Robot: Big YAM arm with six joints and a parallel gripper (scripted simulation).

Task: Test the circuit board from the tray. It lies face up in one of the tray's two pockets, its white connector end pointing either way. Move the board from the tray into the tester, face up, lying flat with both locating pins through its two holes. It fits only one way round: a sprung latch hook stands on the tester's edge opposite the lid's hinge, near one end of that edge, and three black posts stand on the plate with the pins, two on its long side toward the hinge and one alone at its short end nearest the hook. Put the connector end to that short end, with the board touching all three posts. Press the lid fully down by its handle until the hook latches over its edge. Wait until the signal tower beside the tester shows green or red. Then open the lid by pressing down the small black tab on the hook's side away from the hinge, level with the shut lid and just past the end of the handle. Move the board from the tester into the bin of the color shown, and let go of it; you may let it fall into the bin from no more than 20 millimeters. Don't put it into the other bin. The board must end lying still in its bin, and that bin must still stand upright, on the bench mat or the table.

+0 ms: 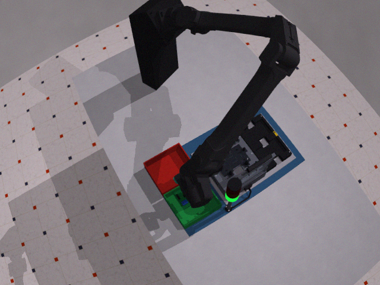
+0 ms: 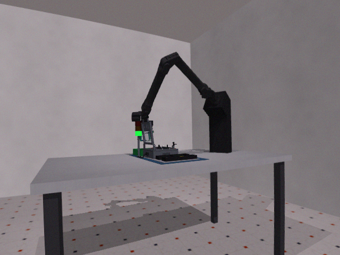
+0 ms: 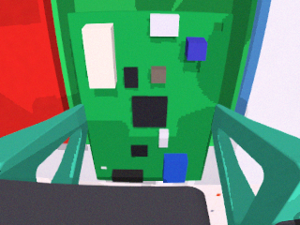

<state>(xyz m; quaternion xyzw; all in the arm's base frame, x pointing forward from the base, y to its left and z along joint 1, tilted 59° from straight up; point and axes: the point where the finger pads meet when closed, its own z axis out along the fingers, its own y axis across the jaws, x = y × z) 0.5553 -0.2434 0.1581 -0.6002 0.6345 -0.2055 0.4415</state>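
Right now the green circuit board is right at my hand. The rest, counted from my hand: green bin (100 mm below); then red bin (150 mm behind, 100 mm below, 20 mm to the right); then tester plate (200 mm to the left, 70 mm behind, 40 mm below).
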